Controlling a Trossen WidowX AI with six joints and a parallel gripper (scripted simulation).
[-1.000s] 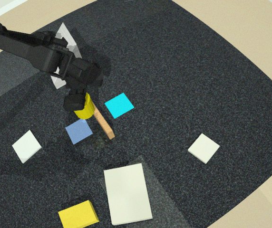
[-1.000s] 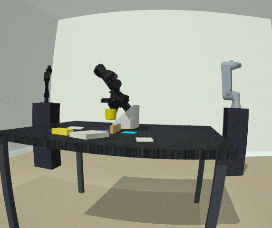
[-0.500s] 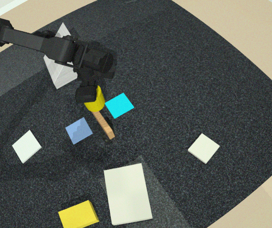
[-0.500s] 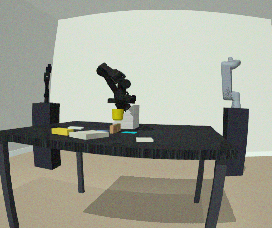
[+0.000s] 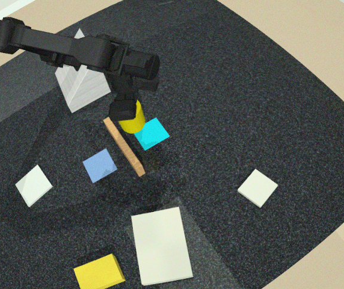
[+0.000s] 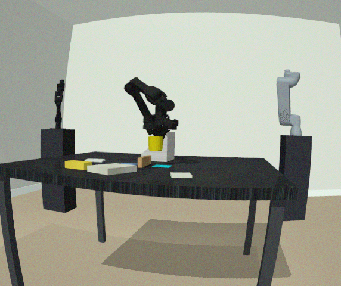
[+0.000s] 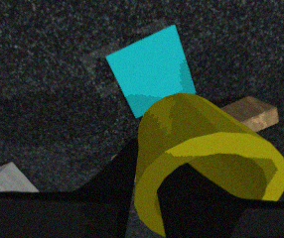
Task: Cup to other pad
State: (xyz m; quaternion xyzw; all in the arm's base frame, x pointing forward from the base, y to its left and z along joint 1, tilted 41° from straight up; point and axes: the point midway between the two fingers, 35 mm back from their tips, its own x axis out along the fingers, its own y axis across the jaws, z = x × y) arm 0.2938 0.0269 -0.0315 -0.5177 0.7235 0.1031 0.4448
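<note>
Right now my gripper tip is 11 cm above the cyan pad, 3 cm short of it and 2 cm to the right of it. Round my gripper tip: wooden bar 9 cm below, 7 cm to the right, 3 cm ahead; light blue pad 15 cm to the right, 11 cm below, 3 cm ahead; cup 2 cm to the right, 2 cm ahead.
</note>
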